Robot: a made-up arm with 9 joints. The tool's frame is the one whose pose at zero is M. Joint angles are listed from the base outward.
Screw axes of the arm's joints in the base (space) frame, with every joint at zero. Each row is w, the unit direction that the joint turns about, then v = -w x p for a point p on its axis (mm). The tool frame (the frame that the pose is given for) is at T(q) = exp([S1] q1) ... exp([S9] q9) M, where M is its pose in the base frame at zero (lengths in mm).
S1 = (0, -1, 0, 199.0, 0.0, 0.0)
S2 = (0, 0, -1, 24.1, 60.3, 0.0)
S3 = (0, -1, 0, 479.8, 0.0, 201.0)
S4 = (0, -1, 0, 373.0, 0.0, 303.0)
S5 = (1, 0, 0, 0.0, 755.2, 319.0)
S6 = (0, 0, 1, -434.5, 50.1, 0.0)
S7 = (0, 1, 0, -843.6, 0.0, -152.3)
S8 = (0, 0, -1, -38.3, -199.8, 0.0)
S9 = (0, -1, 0, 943.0, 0.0, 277.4)
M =
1 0 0 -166.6
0 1 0 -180.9
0 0 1 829.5
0 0 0 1
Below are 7 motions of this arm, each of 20 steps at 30 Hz.
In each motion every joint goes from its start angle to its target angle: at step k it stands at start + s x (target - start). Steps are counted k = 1, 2, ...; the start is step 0. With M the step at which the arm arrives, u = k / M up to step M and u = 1 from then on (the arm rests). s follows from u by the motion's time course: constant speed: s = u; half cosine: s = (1 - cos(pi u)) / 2; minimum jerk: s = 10 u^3 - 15 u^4 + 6 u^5.
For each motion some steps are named. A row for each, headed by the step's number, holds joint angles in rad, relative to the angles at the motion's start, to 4 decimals.
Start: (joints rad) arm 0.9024 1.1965 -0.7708 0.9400 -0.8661 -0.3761 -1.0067 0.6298 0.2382
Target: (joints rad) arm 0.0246 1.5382 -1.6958 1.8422 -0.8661 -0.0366 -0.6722 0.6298 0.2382
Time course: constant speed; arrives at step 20
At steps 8, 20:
8: -0.3511 0.1367 -0.3700 0.3609 0.0000 0.1358 0.1338 0.0000 0.0000
20: -0.8778 0.3417 -0.9250 0.9022 0.0000 0.3395 0.3345 0.0000 0.0000

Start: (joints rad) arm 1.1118 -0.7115 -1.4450 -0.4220 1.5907 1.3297 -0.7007 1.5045 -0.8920
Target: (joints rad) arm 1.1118 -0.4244 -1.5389 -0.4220 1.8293 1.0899 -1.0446 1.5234 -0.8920
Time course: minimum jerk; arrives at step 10
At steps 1, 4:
1: 0.0000 0.0025 -0.0008 0.0000 0.0020 -0.0021 -0.0029 0.0002 0.0000
4: 0.0000 0.0911 -0.0298 0.0000 0.0757 -0.0761 -0.1092 0.0060 0.0000

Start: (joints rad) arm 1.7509 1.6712 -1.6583 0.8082 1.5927 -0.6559 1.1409 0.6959 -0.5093
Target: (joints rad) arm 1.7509 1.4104 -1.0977 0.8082 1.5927 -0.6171 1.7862 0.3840 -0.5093
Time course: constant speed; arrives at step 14
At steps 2, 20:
2: 0.0000 -0.0373 0.0801 0.0000 0.0000 0.0055 0.0922 -0.0446 0.0000
20: 0.0000 -0.2608 0.5606 0.0000 0.0000 0.0388 0.6453 -0.3119 0.0000

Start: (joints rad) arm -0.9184 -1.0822 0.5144 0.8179 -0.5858 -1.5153 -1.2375 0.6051 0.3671
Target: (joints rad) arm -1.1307 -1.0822 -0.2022 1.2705 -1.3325 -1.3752 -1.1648 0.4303 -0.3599
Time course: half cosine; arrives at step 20
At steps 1, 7, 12, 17, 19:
1: -0.0013 0.0000 -0.0044 0.0028 -0.0046 0.0009 0.0004 -0.0011 -0.0045
7: -0.0580 0.0000 -0.1956 0.1236 -0.2039 0.0382 0.0198 -0.0477 -0.1985
12: -0.1390 0.0000 -0.4690 0.2962 -0.4887 0.0917 0.0476 -0.1144 -0.4758
17: -0.2007 0.0000 -0.6775 0.4279 -0.7060 0.1325 0.0687 -0.1653 -0.6874
19: -0.2110 0.0000 -0.7122 0.4498 -0.7421 0.1392 0.0723 -0.1737 -0.7225

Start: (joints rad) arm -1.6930 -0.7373 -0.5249 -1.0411 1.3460 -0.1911 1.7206 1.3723 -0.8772
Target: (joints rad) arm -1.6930 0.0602 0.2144 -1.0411 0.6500 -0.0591 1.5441 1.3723 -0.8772
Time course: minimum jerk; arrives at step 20
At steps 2, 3, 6, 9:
2: 0.0000 0.0068 0.0063 0.0000 -0.0060 0.0011 -0.0015 0.0000 0.0000
3: 0.0000 0.0212 0.0197 0.0000 -0.0185 0.0035 -0.0047 0.0000 0.0000
6: 0.0000 0.1301 0.1206 0.0000 -0.1135 0.0215 -0.0288 0.0000 0.0000
9: 0.0000 0.3245 0.3008 0.0000 -0.2832 0.0537 -0.0718 0.0000 0.0000

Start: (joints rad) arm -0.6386 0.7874 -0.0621 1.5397 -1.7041 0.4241 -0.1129 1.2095 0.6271
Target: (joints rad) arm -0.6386 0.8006 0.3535 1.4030 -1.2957 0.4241 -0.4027 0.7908 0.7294
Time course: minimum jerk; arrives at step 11
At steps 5, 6, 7, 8, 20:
5: 0.0000 0.0055 0.1726 -0.0568 0.1696 0.0000 -0.1203 -0.1739 0.0425
6: 0.0000 0.0077 0.2430 -0.0799 0.2388 0.0000 -0.1695 -0.2448 0.0598
7: 0.0000 0.0098 0.3089 -0.1016 0.3036 0.0000 -0.2154 -0.3112 0.0760
8: 0.0000 0.0115 0.3620 -0.1191 0.3557 0.0000 -0.2524 -0.3647 0.0891
20: 0.0000 0.0132 0.4156 -0.1367 0.4084 0.0000 -0.2898 -0.4187 0.1023

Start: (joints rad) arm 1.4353 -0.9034 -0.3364 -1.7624 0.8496 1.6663 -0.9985 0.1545 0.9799
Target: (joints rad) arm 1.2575 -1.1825 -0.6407 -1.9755 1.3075 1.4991 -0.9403 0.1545 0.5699
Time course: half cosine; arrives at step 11
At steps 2, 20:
2: -0.0141 -0.0222 -0.0242 -0.0169 0.0363 -0.0133 0.0046 0.0000 -0.0325
20: -0.1778 -0.2791 -0.3043 -0.2131 0.4579 -0.1672 0.0582 0.0000 -0.4100

